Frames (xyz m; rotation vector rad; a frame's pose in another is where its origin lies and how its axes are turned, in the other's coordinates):
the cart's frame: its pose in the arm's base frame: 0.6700 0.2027 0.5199 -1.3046 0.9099 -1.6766
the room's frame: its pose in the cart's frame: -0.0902 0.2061 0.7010 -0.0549 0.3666 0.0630
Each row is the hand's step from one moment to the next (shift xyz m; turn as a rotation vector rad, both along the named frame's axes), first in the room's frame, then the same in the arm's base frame.
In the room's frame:
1: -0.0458 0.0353 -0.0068 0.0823 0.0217 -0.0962
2: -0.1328 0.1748 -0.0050 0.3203 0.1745 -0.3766
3: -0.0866 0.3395 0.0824 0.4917 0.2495 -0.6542
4: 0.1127 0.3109 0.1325 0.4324 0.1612 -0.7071
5: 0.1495 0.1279 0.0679 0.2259 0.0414 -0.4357
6: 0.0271 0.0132 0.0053 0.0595 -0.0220 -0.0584
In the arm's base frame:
1: 0.0204 0.0293 -0.0460 -0.1199 -0.0378 -0.0263
2: 0.0816 0.0538 -0.1966 -0.4567 -0.1775 -0.1865
3: 0.1575 -0.0779 -0.3141 -0.7698 -0.2351 -0.2902
4: 0.1029 -0.2568 -0.2244 -0.7993 -0.1328 -0.2374
5: 0.0051 -0.1983 -0.0631 -0.4809 -0.0275 -0.1025
6: -0.0065 -0.0296 -0.0041 -0.0819 -0.0189 0.0191

